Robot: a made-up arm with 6 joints. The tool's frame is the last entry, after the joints.
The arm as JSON. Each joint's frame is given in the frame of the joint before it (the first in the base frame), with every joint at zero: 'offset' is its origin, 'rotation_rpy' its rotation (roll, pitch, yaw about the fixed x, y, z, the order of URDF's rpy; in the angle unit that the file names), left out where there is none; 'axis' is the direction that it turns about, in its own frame. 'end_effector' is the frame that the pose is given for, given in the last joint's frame.
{
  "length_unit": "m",
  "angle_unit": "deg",
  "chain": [
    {
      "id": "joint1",
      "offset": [
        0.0,
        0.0,
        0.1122
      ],
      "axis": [
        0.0,
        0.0,
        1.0
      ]
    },
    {
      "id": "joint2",
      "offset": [
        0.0,
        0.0,
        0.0
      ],
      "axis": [
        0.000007,
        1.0,
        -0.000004
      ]
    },
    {
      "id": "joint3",
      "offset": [
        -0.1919,
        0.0,
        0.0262
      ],
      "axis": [
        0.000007,
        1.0,
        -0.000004
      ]
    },
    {
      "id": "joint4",
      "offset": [
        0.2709,
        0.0,
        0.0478
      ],
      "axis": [
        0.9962,
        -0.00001,
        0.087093
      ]
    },
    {
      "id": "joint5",
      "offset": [
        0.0,
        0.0,
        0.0
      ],
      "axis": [
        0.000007,
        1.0,
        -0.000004
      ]
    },
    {
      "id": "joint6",
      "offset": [
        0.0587,
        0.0,
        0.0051
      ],
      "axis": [
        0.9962,
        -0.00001,
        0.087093
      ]
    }
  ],
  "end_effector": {
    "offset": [
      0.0,
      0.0,
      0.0
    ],
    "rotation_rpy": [
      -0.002,
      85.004,
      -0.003
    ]
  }
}
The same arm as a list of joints. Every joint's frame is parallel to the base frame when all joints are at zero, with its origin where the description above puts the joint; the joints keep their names.
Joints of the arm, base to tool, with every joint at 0 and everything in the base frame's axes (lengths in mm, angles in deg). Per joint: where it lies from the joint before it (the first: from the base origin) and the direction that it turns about. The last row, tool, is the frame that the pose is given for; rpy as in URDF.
joint1: axis +z offset 0 0 112.2
joint2: axis +y offset 0 0 0
joint3: axis +y offset -191.9 0 26.2
joint4: axis 0.9962 0 0.0871 offset 270.9 0 47.8
joint5: axis +y offset 0 0 0
joint6: axis 0.9962 0 0.0871 offset 58.7 0 5.1
tool: offset 0 0 0 rpy 0 85 0

